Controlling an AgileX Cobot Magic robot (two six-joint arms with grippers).
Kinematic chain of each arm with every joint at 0, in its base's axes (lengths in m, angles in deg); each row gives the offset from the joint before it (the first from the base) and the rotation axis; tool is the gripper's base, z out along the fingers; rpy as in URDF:
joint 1: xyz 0 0 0.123 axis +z
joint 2: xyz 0 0 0 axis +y
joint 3: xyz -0.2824 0 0.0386 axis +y
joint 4: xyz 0.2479 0 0.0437 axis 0.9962 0 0.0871
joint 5: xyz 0 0 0 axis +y
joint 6: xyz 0.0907 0 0.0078 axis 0.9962 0 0.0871
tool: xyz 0 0 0 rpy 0 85 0
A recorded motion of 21 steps. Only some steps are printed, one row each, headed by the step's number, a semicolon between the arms.
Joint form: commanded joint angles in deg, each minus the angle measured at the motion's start. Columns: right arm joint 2, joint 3, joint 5, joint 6, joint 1, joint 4; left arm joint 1, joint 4, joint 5, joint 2, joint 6, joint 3.
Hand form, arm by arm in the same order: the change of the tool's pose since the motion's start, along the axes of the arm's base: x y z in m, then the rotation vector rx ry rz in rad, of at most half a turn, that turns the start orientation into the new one. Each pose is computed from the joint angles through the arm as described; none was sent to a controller.
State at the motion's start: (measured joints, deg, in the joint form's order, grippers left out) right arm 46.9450 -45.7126 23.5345 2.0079 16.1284 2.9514; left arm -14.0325 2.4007 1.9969 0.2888 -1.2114 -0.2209
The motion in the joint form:
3: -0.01 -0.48 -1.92 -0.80 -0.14 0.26; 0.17 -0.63 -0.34 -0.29 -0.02 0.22
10: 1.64 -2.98 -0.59 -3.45 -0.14 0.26; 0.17 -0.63 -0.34 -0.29 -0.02 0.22
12: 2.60 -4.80 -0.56 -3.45 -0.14 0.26; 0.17 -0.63 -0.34 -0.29 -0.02 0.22
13: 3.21 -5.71 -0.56 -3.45 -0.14 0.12; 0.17 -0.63 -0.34 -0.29 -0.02 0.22
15: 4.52 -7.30 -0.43 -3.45 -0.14 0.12; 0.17 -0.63 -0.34 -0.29 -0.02 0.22
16: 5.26 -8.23 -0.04 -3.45 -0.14 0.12; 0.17 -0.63 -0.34 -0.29 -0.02 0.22
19: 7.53 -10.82 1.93 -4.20 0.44 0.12; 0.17 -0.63 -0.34 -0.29 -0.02 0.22
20: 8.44 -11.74 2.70 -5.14 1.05 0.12; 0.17 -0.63 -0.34 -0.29 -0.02 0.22
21: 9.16 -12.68 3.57 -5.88 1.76 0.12; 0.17 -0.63 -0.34 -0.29 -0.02 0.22
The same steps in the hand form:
3: 0.0009 -0.0002 0.0057 0.0035 -0.0430 0.0005; -0.0003 0.0002 -0.0005 -0.0127 -0.0042 0.0018
10: 0.0066 0.0016 0.0133 -0.0407 -0.0481 0.0167; -0.0003 0.0002 -0.0005 -0.0127 -0.0042 0.0018
12: 0.0101 0.0026 0.0209 -0.0369 -0.0620 0.0164; -0.0003 0.0002 -0.0005 -0.0127 -0.0042 0.0018
13: 0.0125 0.0032 0.0243 -0.0378 -0.0677 0.0160; -0.0003 0.0002 -0.0005 -0.0127 -0.0042 0.0018
15: 0.0177 0.0047 0.0291 -0.0371 -0.0703 0.0161; -0.0003 0.0002 -0.0005 -0.0127 -0.0042 0.0018
16: 0.0205 0.0055 0.0315 -0.0381 -0.0669 0.0166; -0.0003 0.0002 -0.0005 -0.0127 -0.0042 0.0018
19: 0.0283 0.0100 0.0358 -0.0575 -0.0433 0.0336; -0.0003 0.0002 -0.0005 -0.0127 -0.0042 0.0018
20: 0.0311 0.0132 0.0368 -0.0757 -0.0357 0.0508; -0.0003 0.0002 -0.0005 -0.0127 -0.0042 0.0018
21: 0.0328 0.0165 0.0384 -0.0902 -0.0292 0.0688; -0.0003 0.0002 -0.0005 -0.0127 -0.0042 0.0018

